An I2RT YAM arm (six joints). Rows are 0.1 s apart.
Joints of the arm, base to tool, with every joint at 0 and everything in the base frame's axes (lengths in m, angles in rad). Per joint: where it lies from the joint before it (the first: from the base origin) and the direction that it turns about. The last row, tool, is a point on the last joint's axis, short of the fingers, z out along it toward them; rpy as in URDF.
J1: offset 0 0 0.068 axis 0 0 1
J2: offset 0.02 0.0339 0.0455 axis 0 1 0
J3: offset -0.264 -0.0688 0 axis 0 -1 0
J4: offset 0.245 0.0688 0.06 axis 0 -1 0
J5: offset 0.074 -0.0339 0.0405 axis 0 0 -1
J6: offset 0.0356 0 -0.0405 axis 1 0 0
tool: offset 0 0 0 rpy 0 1.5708 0
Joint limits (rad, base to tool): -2.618..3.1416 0..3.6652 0..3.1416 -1.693..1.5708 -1.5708..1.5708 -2.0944..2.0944
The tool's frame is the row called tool.
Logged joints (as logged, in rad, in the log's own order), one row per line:
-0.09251, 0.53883, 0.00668, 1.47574, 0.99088, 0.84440
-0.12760, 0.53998, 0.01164, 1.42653, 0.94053, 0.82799
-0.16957, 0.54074, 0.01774, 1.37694, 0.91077, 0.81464
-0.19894, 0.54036, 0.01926, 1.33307, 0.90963, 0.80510
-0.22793, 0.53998, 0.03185, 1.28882, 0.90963, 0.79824
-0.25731, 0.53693, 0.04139, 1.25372, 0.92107, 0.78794
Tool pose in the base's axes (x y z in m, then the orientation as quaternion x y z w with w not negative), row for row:
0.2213, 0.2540, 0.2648, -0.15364, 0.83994, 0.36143, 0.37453
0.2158, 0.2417, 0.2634, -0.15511, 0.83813, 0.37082, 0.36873
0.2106, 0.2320, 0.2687, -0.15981, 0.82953, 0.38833, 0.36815
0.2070, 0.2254, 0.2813, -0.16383, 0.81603, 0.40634, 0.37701
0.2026, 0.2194, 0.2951, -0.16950, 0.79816, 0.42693, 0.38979
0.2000, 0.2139, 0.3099, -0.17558, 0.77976, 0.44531, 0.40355
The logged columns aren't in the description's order. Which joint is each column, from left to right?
Columns, left to right: J5, J6, J4, J2, J3, J1.
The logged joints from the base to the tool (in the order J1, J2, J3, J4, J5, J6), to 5 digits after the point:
0.84440, 1.47574, 0.99088, 0.00668, -0.09251, 0.53883
0.82799, 1.42653, 0.94053, 0.01164, -0.12760, 0.53998
0.81464, 1.37694, 0.91077, 0.01774, -0.16957, 0.54074
0.80510, 1.33307, 0.90963, 0.01926, -0.19894, 0.54036
0.79824, 1.28882, 0.90963, 0.03185, -0.22793, 0.53998
0.78794, 1.25372, 0.92107, 0.04139, -0.25731, 0.53693

